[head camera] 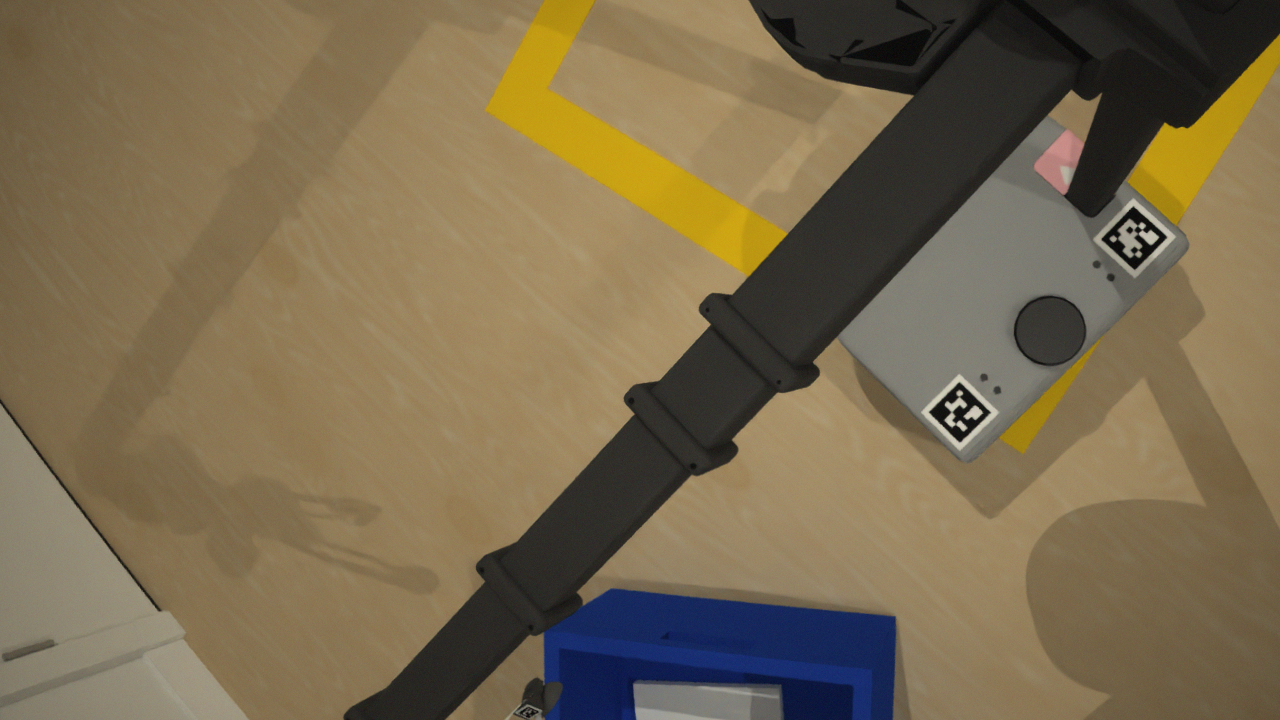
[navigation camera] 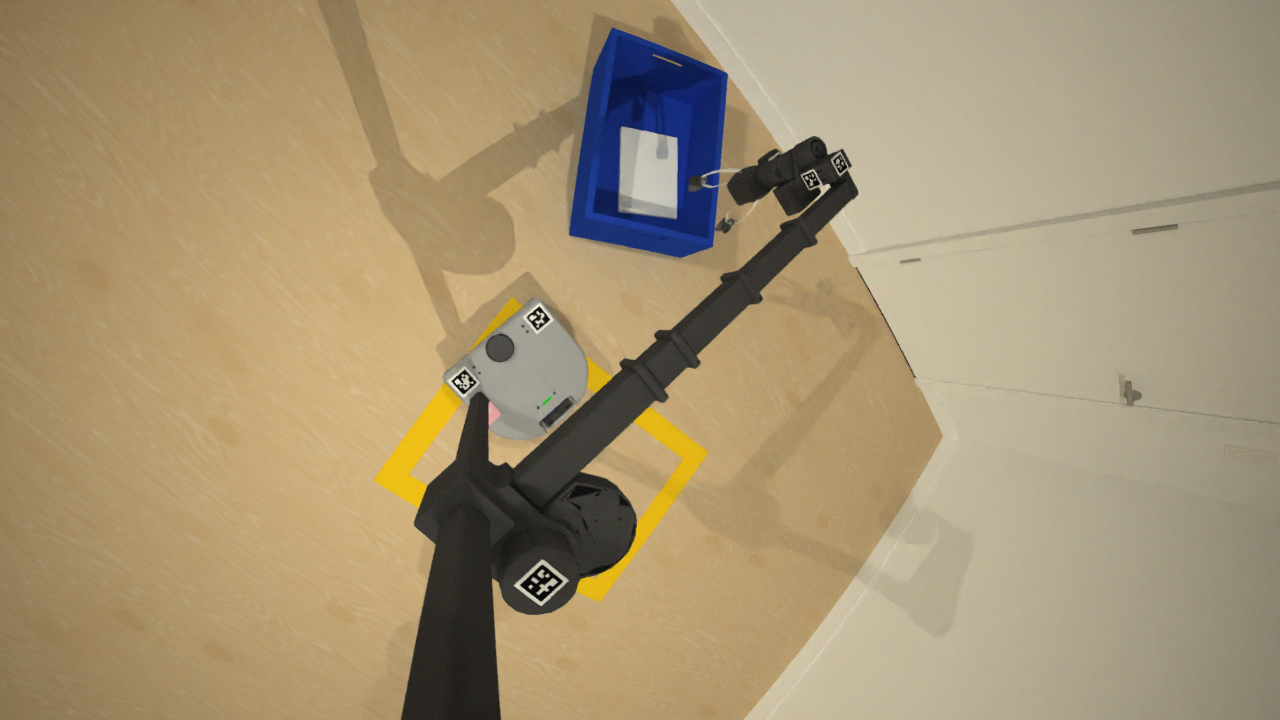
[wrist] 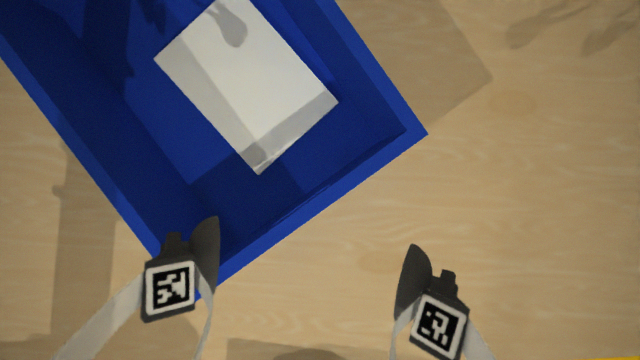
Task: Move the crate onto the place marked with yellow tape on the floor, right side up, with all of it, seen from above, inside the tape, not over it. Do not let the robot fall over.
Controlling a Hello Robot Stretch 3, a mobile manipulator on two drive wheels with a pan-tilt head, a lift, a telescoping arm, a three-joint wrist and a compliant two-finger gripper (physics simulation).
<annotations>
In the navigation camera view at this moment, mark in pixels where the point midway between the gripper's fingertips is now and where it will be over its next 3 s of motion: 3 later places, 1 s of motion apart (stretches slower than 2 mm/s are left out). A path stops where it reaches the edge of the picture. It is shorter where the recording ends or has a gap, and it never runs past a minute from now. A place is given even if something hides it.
The gripper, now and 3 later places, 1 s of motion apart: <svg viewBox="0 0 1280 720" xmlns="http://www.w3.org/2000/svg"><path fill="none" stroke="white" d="M705 207L690 214L670 225L655 234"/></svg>
</annotations>
